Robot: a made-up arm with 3 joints. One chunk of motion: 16 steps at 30 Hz.
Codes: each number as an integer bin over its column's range. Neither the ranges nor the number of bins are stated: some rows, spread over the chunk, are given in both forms.
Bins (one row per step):
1: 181 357 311 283 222 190
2: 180 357 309 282 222 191
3: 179 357 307 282 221 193
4: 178 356 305 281 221 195
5: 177 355 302 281 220 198
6: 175 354 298 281 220 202
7: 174 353 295 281 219 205
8: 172 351 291 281 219 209
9: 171 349 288 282 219 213
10: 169 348 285 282 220 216
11: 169 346 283 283 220 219
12: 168 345 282 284 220 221
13: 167 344 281 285 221 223
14: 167 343 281 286 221 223
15: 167 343 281 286 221 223
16: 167 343 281 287 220 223
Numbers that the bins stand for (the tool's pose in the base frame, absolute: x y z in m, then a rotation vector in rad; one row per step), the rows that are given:
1: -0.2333 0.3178 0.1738 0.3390 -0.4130 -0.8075
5: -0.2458 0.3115 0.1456 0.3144 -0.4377 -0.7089
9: -0.2646 0.2928 0.1018 0.3267 -0.4500 -0.5240
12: -0.2740 0.2802 0.0830 0.3514 -0.4377 -0.4253
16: -0.2771 0.2740 0.0798 0.3884 -0.4377 -0.4007
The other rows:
2: -0.2364 0.3178 0.1675 0.3267 -0.4130 -0.7952
3: -0.2395 0.3178 0.1613 0.3267 -0.4253 -0.7705
4: -0.2427 0.3147 0.1550 0.3144 -0.4253 -0.7459
6: -0.2521 0.3084 0.1331 0.3144 -0.4377 -0.6596
7: -0.2552 0.3053 0.1237 0.3144 -0.4500 -0.6226
8: -0.2614 0.2990 0.1112 0.3144 -0.4500 -0.5733
10: -0.2708 0.2896 0.0924 0.3267 -0.4377 -0.4870
11: -0.2708 0.2834 0.0861 0.3390 -0.4377 -0.4500
13: -0.2771 0.2771 0.0798 0.3637 -0.4253 -0.4007
14: -0.2771 0.2740 0.0798 0.3760 -0.4253 -0.4007
15: -0.2771 0.2740 0.0798 0.3760 -0.4253 -0.4007

